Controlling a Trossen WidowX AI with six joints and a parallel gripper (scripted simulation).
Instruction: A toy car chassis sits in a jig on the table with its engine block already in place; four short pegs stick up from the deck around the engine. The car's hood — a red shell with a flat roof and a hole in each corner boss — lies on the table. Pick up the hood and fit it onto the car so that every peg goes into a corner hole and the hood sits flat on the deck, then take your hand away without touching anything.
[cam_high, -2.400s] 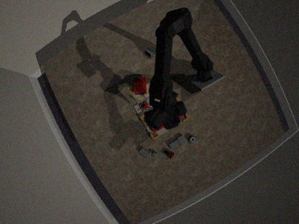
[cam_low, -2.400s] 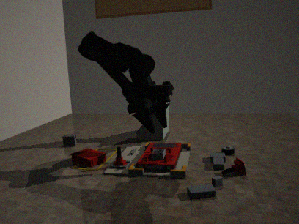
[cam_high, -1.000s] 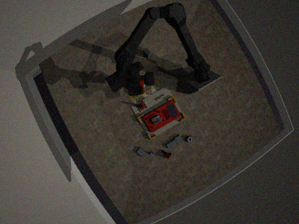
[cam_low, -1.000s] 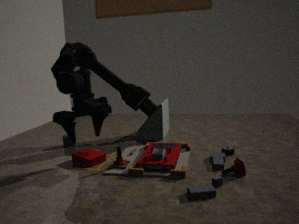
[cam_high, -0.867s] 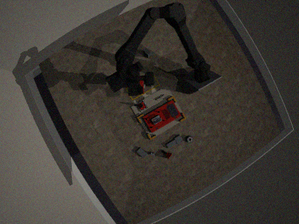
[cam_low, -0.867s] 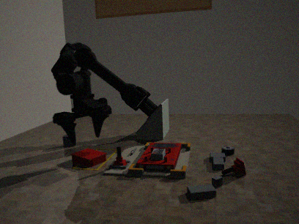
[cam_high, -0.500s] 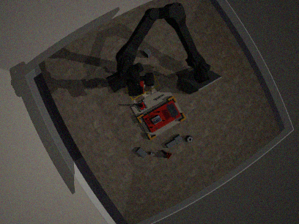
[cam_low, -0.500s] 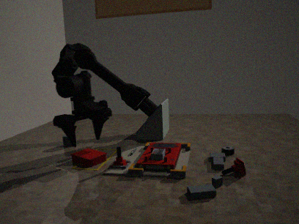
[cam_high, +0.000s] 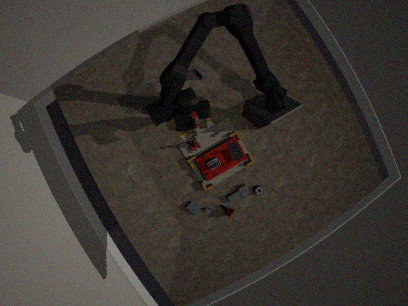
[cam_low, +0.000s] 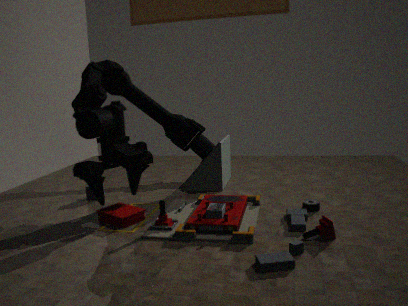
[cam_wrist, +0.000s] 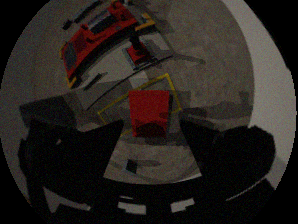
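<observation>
Right now the red hood is 4 cm below my gripper tip. The rest, counted from my gripper tip: dark wheel 17 cm behind, 42 cm to the left, 4 cm below.
</observation>
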